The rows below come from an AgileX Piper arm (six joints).
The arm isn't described. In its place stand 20 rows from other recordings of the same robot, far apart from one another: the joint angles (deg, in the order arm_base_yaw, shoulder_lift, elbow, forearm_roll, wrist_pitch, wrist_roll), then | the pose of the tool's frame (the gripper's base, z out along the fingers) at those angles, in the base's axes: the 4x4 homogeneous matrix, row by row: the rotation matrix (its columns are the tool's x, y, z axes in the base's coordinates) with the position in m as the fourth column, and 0 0 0 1 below.
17.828, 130.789, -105.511, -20.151, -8.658, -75.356 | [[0.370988, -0.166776, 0.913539, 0.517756], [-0.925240, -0.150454, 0.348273, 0.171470], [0.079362, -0.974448, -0.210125, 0.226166], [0, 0, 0, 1]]
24.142, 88.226, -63.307, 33.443, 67.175, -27.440 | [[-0.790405, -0.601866, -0.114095, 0.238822], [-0.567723, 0.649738, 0.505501, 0.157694], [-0.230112, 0.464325, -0.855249, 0.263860], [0, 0, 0, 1]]
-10.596, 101.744, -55.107, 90.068, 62.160, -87.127 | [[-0.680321, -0.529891, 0.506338, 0.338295], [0.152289, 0.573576, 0.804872, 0.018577], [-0.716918, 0.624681, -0.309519, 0.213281], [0, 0, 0, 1]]
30.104, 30.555, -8.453, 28.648, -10.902, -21.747 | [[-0.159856, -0.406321, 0.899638, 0.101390], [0.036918, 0.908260, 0.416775, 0.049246], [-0.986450, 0.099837, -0.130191, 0.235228], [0, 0, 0, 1]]
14.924, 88.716, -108.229, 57.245, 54.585, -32.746 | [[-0.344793, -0.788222, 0.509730, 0.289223], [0.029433, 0.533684, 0.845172, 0.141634], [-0.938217, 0.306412, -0.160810, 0.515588], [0, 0, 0, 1]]
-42.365, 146.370, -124.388, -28.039, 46.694, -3.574 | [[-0.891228, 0.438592, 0.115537, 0.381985], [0.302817, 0.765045, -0.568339, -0.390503], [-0.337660, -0.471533, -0.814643, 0.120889], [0, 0, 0, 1]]
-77.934, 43.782, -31.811, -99.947, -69.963, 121.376 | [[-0.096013, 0.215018, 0.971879, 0.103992], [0.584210, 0.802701, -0.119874, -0.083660], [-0.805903, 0.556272, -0.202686, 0.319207], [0, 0, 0, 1]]
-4.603, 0.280, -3.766, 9.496, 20.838, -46.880 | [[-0.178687, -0.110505, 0.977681, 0.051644], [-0.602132, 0.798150, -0.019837, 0.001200], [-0.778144, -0.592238, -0.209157, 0.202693], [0, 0, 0, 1]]
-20.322, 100.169, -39.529, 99.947, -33.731, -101.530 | [[-0.826185, 0.535232, 0.175912, 0.248126], [0.311860, 0.694493, -0.648400, -0.144969], [-0.469214, -0.480838, -0.740697, 0.132146], [0, 0, 0, 1]]
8.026, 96.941, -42.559, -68.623, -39.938, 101.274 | [[-0.795680, -0.150764, 0.586654, 0.303292], [0.389778, 0.613915, 0.686427, 0.097703], [-0.463644, 0.774841, -0.429715, 0.183526], [0, 0, 0, 1]]
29.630, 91.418, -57.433, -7.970, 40.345, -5.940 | [[-0.697170, -0.623527, 0.353789, 0.271741], [-0.635358, 0.765980, 0.097958, 0.145161], [-0.332075, -0.156489, -0.930181, 0.217421], [0, 0, 0, 1]]
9.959, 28.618, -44.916, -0.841, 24.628, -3.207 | [[-0.045534, -0.170489, 0.984307, 0.085870], [-0.078314, 0.982906, 0.166624, 0.014513], [-0.995888, -0.069498, -0.058108, 0.398418], [0, 0, 0, 1]]
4.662, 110.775, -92.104, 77.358, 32.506, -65.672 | [[-0.453152, -0.487399, 0.746388, 0.451760], [0.103083, 0.803022, 0.586966, 0.084715], [-0.885453, 0.342925, -0.313649, 0.306883], [0, 0, 0, 1]]
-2.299, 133.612, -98.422, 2.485, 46.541, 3.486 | [[-0.965454, 0.120792, 0.230883, 0.471187], [0.129348, 0.991350, 0.022228, -0.016050], [-0.226201, 0.051325, -0.972728, 0.105205], [0, 0, 0, 1]]
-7.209, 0.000, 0.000, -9.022, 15.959, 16.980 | [[-0.159367, 0.192415, 0.968286, 0.053867], [0.165535, 0.972144, -0.165937, -0.010768], [-0.973242, 0.133840, -0.186779, 0.188359], [0, 0, 0, 1]]
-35.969, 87.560, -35.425, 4.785, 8.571, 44.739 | [[0.007711, 0.886022, 0.463579, 0.214768], [0.933467, 0.159863, -0.321066, -0.154463], [-0.358581, 0.435212, -0.825839, 0.162793], [0, 0, 0, 1]]
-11.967, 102.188, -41.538, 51.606, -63.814, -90.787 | [[-0.766493, 0.335140, 0.547878, 0.301261], [-0.477198, 0.273758, -0.835068, -0.129278], [-0.429850, -0.901520, -0.049906, 0.191716], [0, 0, 0, 1]]
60.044, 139.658, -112.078, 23.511, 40.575, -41.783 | [[-0.040566, -0.999116, 0.011001, 0.240786], [-0.841520, 0.040100, 0.538736, 0.465082], [-0.538701, 0.012597, -0.842403, 0.123723], [0, 0, 0, 1]]
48.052, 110.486, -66.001, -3.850, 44.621, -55.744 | [[0.283048, -0.953412, 0.104353, 0.238446], [-0.959000, -0.279722, 0.045551, 0.258884], [-0.014240, -0.112967, -0.993497, 0.141127], [0, 0, 0, 1]]
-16.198, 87.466, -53.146, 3.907, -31.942, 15.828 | [[0.143266, 0.281969, 0.948667, 0.331667], [0.299675, 0.901195, -0.313116, -0.099762], [-0.943223, 0.329151, 0.044612, 0.307257], [0, 0, 0, 1]]
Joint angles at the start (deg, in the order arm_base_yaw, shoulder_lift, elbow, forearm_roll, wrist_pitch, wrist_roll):
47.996 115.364 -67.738 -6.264 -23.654 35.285
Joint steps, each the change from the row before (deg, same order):
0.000 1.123 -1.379 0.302 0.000 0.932
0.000 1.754 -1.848 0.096 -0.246 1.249
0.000 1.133 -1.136 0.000 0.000 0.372
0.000 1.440 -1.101 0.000 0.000 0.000
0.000 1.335 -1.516 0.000 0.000 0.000
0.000 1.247 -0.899 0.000 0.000 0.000
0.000 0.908 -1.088 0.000 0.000 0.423
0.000 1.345 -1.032 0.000 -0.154 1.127
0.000 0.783 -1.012 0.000 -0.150 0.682
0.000 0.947 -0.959 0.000 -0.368 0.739
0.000 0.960 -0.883 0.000 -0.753 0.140
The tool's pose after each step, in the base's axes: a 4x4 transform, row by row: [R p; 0 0 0 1], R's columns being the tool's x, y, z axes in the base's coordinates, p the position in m. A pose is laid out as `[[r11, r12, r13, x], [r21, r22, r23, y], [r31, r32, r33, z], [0, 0, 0, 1]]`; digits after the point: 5 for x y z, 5 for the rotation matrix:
[[-0.57879, -0.55027, 0.60184, 0.29606], [0.12074, 0.67206, 0.73059, 0.33443], [-0.80649, 0.49552, -0.32254, 0.17643], [0, 0, 0, 1]]
[[-0.58829, -0.53844, 0.60332, 0.30113], [0.14014, 0.66691, 0.73184, 0.34003], [-0.79641, 0.51509, -0.31688, 0.17225], [0, 0, 0, 1]]
[[-0.59175, -0.53462, 0.60333, 0.30417], [0.14450, 0.66597, 0.73185, 0.34340], [-0.79307, 0.52026, -0.31683, 0.16891], [0, 0, 0, 1]]
[[-0.59489, -0.53257, 0.60207, 0.30723], [0.14102, 0.66825, 0.73045, 0.34680], [-0.79134, 0.51943, -0.32243, 0.16282], [0, 0, 0, 1]]
[[-0.59321, -0.53366, 0.60275, 0.31106], [0.14288, 0.66703, 0.73120, 0.35105], [-0.79227, 0.51988, -0.31944, 0.15951], [0, 0, 0, 1]]
[[-0.59643, -0.53155, 0.60144, 0.31347], [0.13931, 0.66938, 0.72974, 0.35372], [-0.79049, 0.51902, -0.32519, 0.15375], [0, 0, 0, 1]]
[[-0.59868, -0.52824, 0.60212, 0.31611], [0.14608, 0.66710, 0.73050, 0.35666], [-0.78755, 0.52530, -0.32222, 0.15164], [0, 0, 0, 1]]
[[-0.61054, -0.51541, 0.60132, 0.31876], [0.15754, 0.66505, 0.72999, 0.35964], [-0.77616, 0.54042, -0.32485, 0.14577], [0, 0, 0, 1]]
[[-0.61337, -0.51059, 0.60256, 0.32117], [0.16920, 0.66026, 0.73173, 0.36234], [-0.77146, 0.55077, -0.31859, 0.14444], [0, 0, 0, 1]]
[[-0.61686, -0.50525, 0.60349, 0.32352], [0.18138, 0.65486, 0.73366, 0.36503], [-0.76588, 0.56203, -0.31232, 0.14174], [0, 0, 0, 1]]
[[-0.61279, -0.50844, 0.60496, 0.32575], [0.18951, 0.64865, 0.73712, 0.36767], [-0.76719, 0.56634, -0.30113, 0.13907], [0, 0, 0, 1]]

